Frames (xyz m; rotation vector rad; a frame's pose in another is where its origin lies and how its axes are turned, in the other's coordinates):
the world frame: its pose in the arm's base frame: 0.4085 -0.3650 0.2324 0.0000 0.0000 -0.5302
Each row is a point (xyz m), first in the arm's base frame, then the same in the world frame.
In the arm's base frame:
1: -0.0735 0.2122 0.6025
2: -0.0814 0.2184 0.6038
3: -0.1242 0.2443 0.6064
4: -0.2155 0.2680 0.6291
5: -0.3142 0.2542 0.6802
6: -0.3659 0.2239 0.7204
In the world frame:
1: -0.7077 0.2542 0.3701
2: -0.7177 0.2556 0.3714
3: -0.7677 0.2563 0.3740
4: -0.8584 0.2305 0.3967
5: -0.9366 0.1687 0.4478
6: -0.9659 0.1164 0.4880

